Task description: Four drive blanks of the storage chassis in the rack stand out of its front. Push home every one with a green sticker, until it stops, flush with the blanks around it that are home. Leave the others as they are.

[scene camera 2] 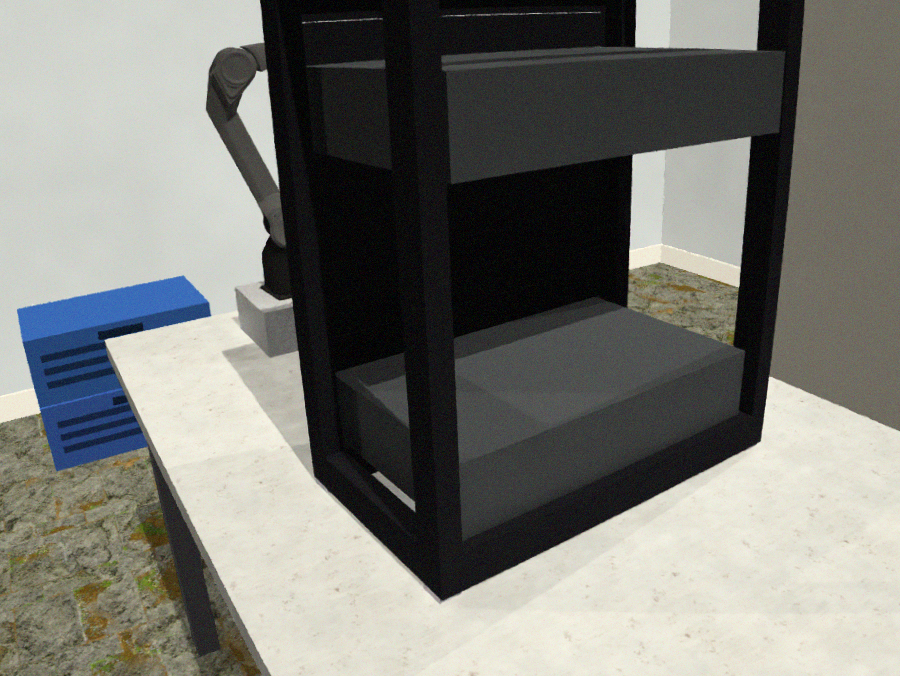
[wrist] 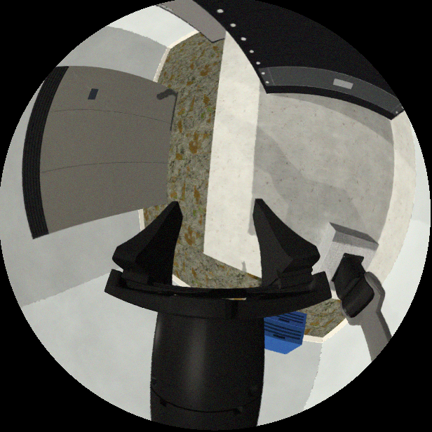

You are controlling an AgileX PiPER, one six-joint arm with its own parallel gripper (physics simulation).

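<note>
The black rack (scene camera 2: 425, 291) (wrist: 310, 40) stands on the table. In the scene view its open side shows, with a dark grey box-shaped unit (scene camera 2: 618, 109) high in it and another dark grey unit (scene camera 2: 596, 407) at the bottom. In the wrist view part of the rack shows at the upper right, with a grey strip bearing a pale label along its lower edge. The drive blanks and their stickers do not show in either view. My gripper (wrist: 216, 207) is open, with nothing between the fingers, apart from the rack; in the scene view it is hidden.
The pale table (scene camera 2: 654, 582) (wrist: 232, 175) carries the arm's grey base block (scene camera 2: 269, 320) (wrist: 327, 250). Blue crates (scene camera 2: 116, 349) (wrist: 285, 332) are stacked on the floor beyond the table. A large grey-brown cabinet (wrist: 105, 145) stands at the left of the wrist view.
</note>
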